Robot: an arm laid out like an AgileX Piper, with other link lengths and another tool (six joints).
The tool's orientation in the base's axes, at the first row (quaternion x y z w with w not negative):
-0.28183, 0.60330, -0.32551, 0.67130
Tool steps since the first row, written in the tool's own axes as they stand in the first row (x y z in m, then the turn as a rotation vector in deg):
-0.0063, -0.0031, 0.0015, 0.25, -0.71, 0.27
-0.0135, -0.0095, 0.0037, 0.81, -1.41, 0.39
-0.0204, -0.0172, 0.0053, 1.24, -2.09, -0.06
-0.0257, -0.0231, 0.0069, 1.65, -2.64, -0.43
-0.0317, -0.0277, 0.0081, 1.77, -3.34, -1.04
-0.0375, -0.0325, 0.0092, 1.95, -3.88, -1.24
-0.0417, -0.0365, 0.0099, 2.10, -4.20, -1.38
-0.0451, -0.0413, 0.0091, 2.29, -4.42, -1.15
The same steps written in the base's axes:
0.0008, 0.0029, 0.0065, 0.21, -0.64, 0.42
0.0019, 0.0045, 0.0162, 0.30, -1.52, 0.62
0.0024, 0.0050, 0.0266, -0.19, -2.28, 0.83
0.0031, 0.0053, 0.0347, -0.58, -2.94, 0.95
0.0035, 0.0071, 0.0421, -1.25, -3.46, 1.35
0.0037, 0.0086, 0.0496, -1.49, -3.94, 1.63
0.0038, 0.0093, 0.0554, -1.65, -4.25, 1.77
0.0023, 0.0089, 0.0611, -1.43, -4.54, 1.84

